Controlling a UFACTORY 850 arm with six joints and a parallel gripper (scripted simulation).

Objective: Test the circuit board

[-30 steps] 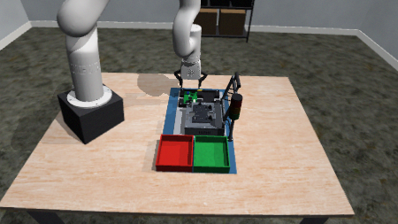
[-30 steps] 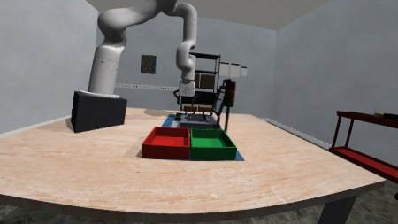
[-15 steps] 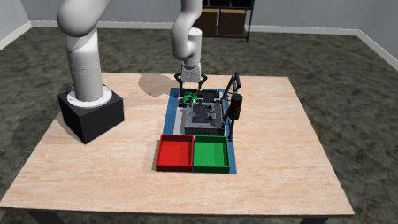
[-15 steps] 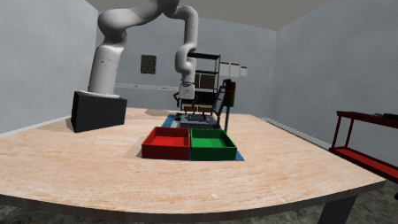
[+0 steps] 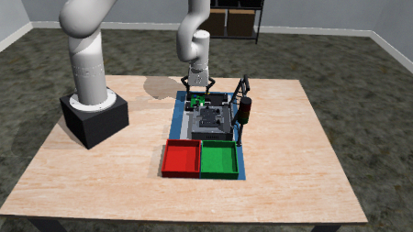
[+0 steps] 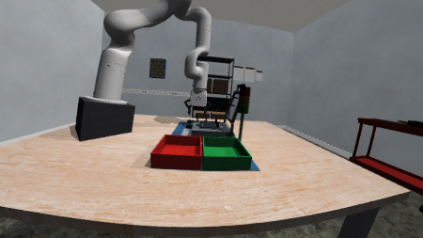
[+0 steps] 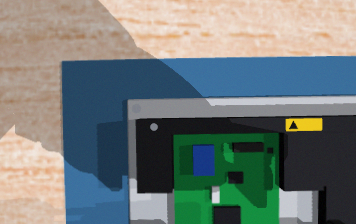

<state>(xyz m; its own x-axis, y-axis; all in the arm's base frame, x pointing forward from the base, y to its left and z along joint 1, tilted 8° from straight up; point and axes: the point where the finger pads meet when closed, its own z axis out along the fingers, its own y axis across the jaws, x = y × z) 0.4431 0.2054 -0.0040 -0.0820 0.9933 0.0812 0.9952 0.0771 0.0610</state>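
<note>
The green circuit board is 6 cm below my hand. From my hand the other things lie so: dark nest: 16 cm to the right, 8 cm ahead, 1 cm below; clear lid: 20 cm ahead, 15 cm to the right, 10 cm above; red bin: 37 cm to the right, 7 cm below, 1 cm behind.
</note>
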